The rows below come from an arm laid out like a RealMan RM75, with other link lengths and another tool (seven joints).
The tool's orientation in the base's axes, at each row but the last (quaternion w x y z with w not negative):
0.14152, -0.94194, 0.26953, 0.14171
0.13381, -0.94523, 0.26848, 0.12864
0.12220, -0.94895, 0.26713, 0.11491
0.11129, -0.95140, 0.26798, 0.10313
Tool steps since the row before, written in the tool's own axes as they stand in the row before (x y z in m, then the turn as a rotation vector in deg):
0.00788, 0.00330, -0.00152, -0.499, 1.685, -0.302
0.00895, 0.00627, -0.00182, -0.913, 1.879, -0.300
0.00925, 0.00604, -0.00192, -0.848, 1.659, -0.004
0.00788, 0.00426, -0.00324, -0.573, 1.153, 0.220
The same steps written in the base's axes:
0.00490, -0.00689, -0.00193, -1.272, -1.243, 0.129
0.00428, -0.00996, -0.00228, -1.718, -1.205, 0.221
0.00475, -0.00999, -0.00184, -1.592, -0.968, -0.039
0.00475, -0.00825, 0.00041, -1.123, -0.621, -0.244

